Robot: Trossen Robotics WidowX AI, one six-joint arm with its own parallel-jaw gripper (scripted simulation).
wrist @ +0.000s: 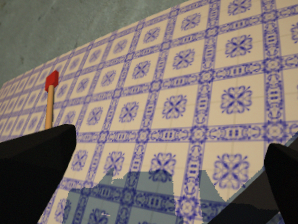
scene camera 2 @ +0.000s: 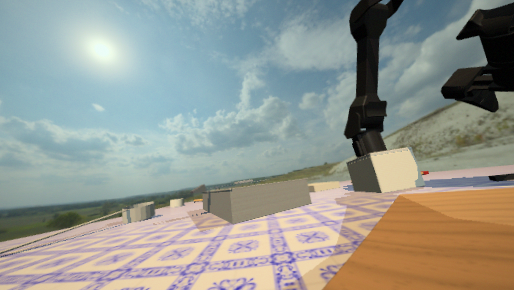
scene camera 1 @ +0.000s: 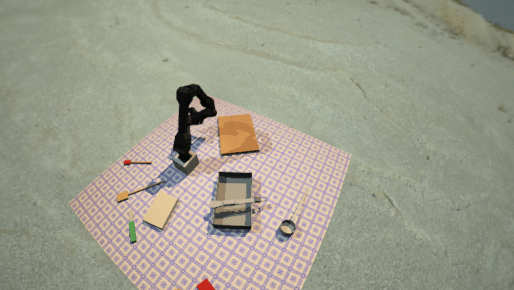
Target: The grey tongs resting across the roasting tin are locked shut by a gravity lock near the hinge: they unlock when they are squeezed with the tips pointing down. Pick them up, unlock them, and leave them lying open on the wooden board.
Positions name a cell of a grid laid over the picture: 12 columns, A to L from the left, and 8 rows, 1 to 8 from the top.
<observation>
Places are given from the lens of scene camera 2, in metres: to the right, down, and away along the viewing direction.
wooden board (scene camera 2: K7): 0.10, 0.05, 0.07
grey roasting tin (scene camera 2: F6): -0.04, 0.10, 0.24
The marked spots on the wooden board and the grey roasting tin are 0.22 m apart.
</observation>
